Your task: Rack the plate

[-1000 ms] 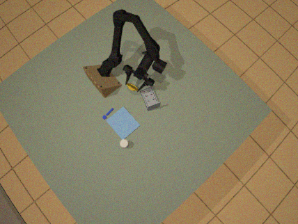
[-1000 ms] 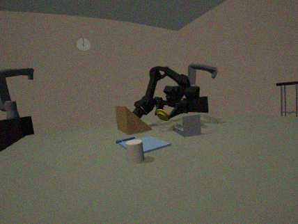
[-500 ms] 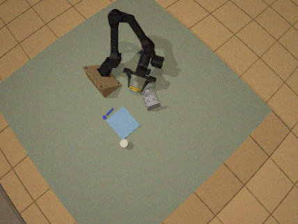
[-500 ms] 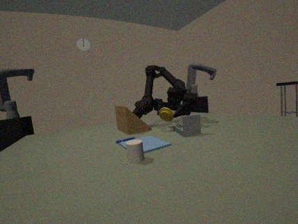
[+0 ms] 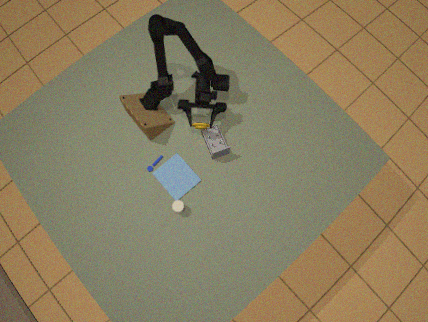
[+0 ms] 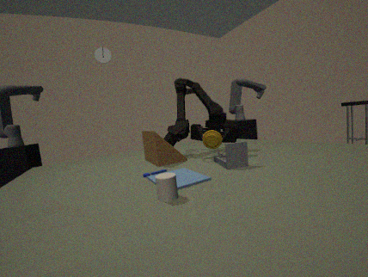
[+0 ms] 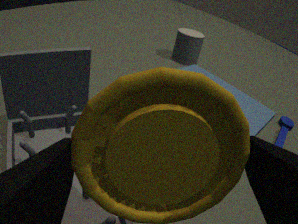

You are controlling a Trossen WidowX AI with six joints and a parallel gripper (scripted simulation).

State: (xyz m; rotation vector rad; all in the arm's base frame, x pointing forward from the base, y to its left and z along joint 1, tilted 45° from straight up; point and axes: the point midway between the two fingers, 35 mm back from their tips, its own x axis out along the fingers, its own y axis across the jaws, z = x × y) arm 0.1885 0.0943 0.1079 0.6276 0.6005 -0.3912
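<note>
The grey dish rack is 6 cm below my gripper tip, 6 cm ahead of it and 3 cm to the left of it. Also, from my gripper tip: white cup (23 cm to the right, 21 cm ahead, 6 cm below); then yellow plate (right at my gripper tip); then blue spoon (23 cm to the right, 8 cm below, 1 cm ahead).
</note>
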